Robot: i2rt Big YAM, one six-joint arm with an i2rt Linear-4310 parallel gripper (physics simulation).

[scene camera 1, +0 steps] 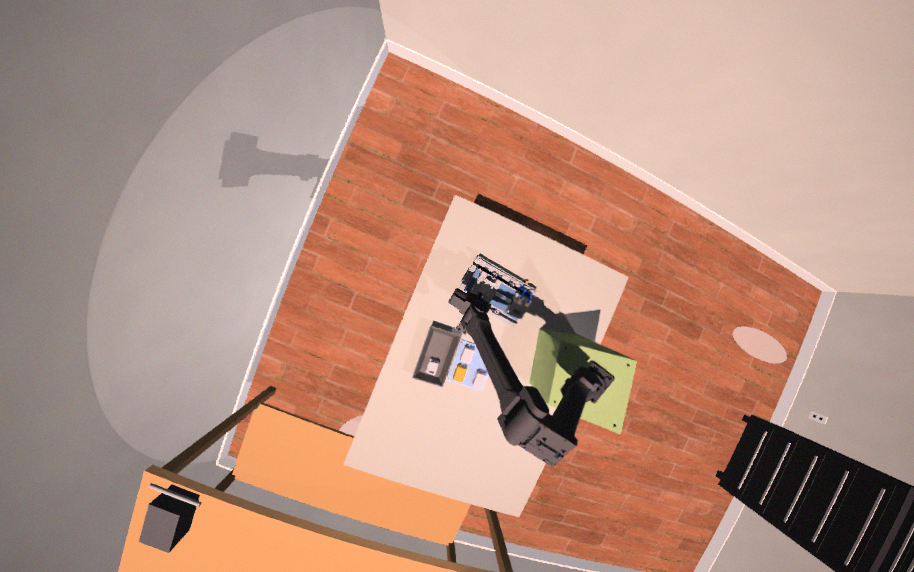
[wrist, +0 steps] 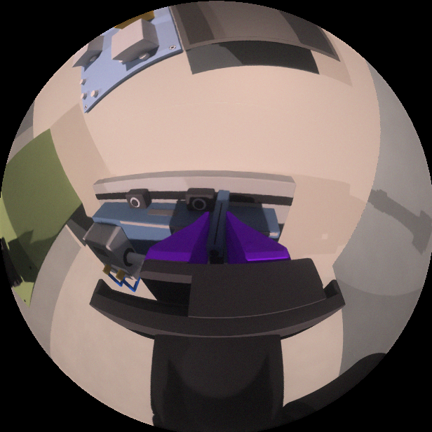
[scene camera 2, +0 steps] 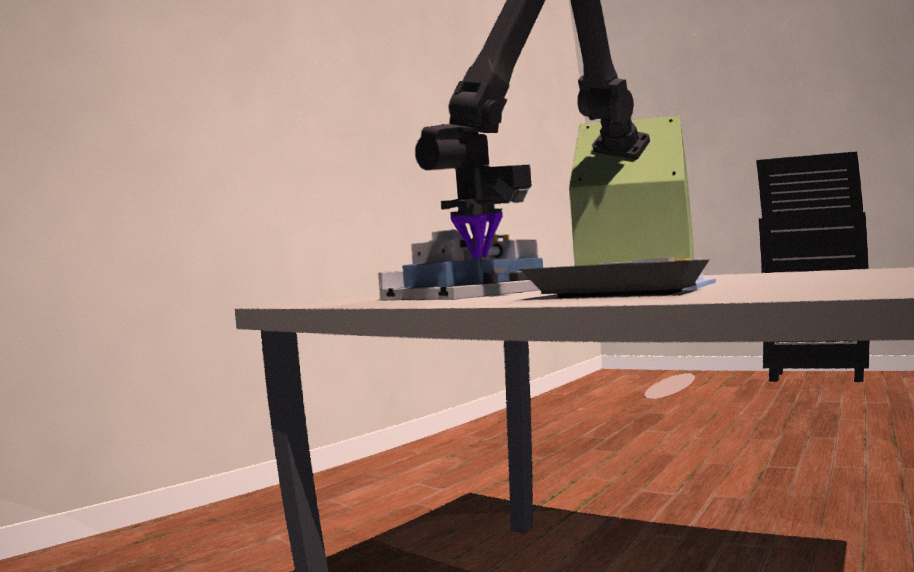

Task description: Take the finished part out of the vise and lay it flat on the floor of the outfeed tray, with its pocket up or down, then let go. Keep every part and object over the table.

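Where they show: gripper, fingertip midpoint: (scene camera 2: 479, 257); arm's base, origin of the base link: (scene camera 1: 594, 382) (scene camera 2: 621, 145).
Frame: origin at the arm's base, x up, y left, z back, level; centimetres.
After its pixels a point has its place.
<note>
The blue vise (scene camera 1: 502, 293) {x -25.2, y -5.1, z -40.0 cm} (scene camera 2: 431, 273) {x -26.9, y 0.7, z -53.6 cm} (wrist: 107, 212) sits on a pale slotted base at the table's far end. My gripper (scene camera 2: 477, 257) {x -24.7, y 4.9, z -46.6 cm} (wrist: 217, 217) points down over it with its purple fingers shut on a narrow blue-grey bar (wrist: 220, 212). The bar stands upright between the fingertips, slightly slanted in the wrist view; its lower end is hidden. I cannot tell whether it belongs to the vise or is the finished part. No other part shows clearly in the jaws. The dark grey tray (scene camera 1: 423, 350) {x -27.5, y 34.6, z -49.9 cm} (scene camera 2: 613, 279) {x -28.9, y 36.2, z -48.9 cm} (wrist: 250, 27) stands apart from the vise, with a pale block (scene camera 1: 432, 366) {x -27.8, y 37.7, z -42.4 cm} inside.
A light blue plate (scene camera 1: 475, 385) {x -26.7, y 32.6, z -22.6 cm} (wrist: 107, 75) with pale blocks and an orange one (scene camera 1: 460, 372) {x -26.7, y 32.1, z -31.6 cm} lies beside the tray. A green stand (scene camera 1: 623, 397) {x 6.9, y -1.9, z 6.9 cm} (scene camera 2: 630, 222) {x -18.6, y 6.7, z -7.9 cm} (wrist: 30, 190) is near the arm's base. A grey box (wrist: 105, 242) with blue loops adjoins the vise.
</note>
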